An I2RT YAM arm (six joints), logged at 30 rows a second.
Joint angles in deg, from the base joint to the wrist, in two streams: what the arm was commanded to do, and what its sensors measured. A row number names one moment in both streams.
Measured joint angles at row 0:
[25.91, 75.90, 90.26, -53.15, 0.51, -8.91]
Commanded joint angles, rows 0 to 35:
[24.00, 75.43, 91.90, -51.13, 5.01, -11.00]
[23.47, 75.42, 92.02, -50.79, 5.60, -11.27]
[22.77, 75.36, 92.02, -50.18, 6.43, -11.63]
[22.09, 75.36, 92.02, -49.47, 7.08, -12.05]
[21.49, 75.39, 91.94, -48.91, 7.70, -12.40]
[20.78, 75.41, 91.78, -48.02, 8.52, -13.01]
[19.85, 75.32, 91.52, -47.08, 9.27, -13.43]
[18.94, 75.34, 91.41, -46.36, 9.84, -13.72]
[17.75, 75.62, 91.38, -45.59, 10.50, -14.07]
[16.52, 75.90, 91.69, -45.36, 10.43, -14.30]
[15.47, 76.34, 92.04, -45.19, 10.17, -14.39]
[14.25, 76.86, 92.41, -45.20, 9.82, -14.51]
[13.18, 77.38, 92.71, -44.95, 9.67, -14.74]
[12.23, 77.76, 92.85, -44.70, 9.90, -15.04]
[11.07, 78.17, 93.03, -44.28, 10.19, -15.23]
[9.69, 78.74, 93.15, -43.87, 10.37, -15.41]
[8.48, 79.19, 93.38, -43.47, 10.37, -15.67]
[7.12, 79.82, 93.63, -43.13, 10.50, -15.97]
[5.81, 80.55, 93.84, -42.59, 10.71, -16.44]
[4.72, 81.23, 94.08, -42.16, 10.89, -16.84]
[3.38, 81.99, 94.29, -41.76, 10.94, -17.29]
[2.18, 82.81, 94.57, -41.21, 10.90, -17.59]
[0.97, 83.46, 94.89, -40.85, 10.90, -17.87]
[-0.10, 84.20, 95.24, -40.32, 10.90, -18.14]
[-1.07, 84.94, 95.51, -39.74, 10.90, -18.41]
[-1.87, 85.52, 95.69, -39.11, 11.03, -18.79]
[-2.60, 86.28, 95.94, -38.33, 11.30, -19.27]
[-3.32, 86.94, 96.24, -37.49, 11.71, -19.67]
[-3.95, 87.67, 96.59, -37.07, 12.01, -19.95]
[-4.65, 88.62, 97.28, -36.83, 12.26, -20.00]
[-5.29, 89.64, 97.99, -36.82, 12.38, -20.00]
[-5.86, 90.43, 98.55, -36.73, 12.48, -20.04]
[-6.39, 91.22, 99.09, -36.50, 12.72, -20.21]
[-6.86, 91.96, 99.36, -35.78, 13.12, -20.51]
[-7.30, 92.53, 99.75, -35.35, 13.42, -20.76]
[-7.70, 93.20, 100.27, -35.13, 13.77, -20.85]
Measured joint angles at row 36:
[-7.03, 91.98, 98.56, -39.55, 11.66, -19.46]
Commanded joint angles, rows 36 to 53:
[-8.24, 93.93, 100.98, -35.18, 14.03, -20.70]
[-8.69, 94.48, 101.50, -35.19, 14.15, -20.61]
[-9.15, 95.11, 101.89, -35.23, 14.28, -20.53]
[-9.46, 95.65, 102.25, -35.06, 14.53, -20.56]
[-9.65, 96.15, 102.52, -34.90, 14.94, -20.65]
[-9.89, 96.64, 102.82, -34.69, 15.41, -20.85]
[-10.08, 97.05, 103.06, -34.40, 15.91, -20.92]
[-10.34, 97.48, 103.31, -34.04, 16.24, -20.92]
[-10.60, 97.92, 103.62, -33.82, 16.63, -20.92]
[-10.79, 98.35, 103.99, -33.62, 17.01, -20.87]
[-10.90, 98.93, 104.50, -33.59, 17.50, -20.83]
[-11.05, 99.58, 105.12, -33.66, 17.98, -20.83]
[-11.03, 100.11, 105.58, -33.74, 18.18, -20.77]
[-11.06, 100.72, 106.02, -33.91, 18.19, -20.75]
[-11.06, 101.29, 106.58, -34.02, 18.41, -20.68]
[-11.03, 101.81, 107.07, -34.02, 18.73, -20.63]
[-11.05, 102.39, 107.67, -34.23, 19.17, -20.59]
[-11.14, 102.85, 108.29, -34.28, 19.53, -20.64]
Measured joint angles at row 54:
[-11.09, 101.82, 106.50, -37.43, 17.10, -20.32]
